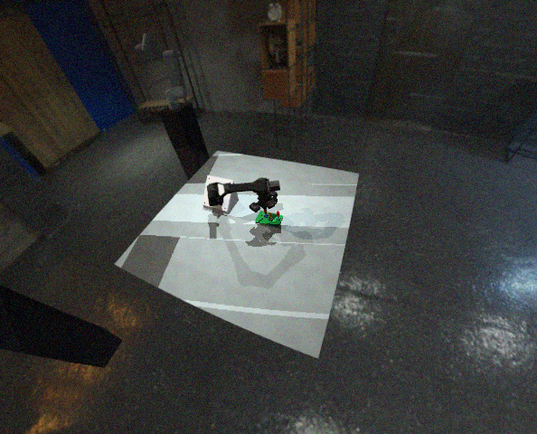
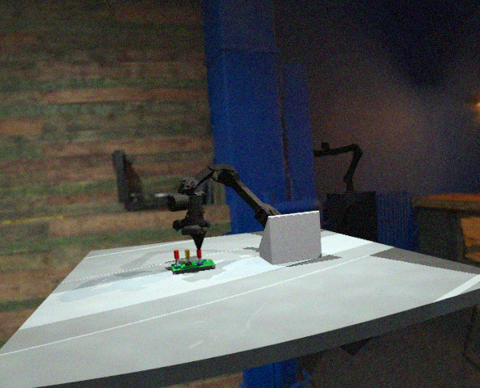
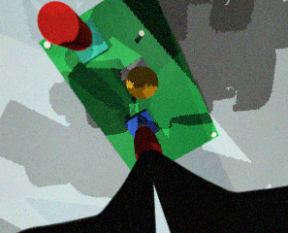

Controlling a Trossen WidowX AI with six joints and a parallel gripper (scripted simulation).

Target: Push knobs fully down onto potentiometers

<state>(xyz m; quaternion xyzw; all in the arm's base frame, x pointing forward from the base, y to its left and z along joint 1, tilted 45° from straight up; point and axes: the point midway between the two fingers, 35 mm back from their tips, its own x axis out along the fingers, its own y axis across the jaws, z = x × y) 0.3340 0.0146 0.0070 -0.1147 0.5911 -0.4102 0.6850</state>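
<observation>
The red knob lies 2 cm below my gripper tip. From my gripper tip the other things lie so: yellow knob (4 cm ahead, 2 cm to the right, 2 cm below).
</observation>
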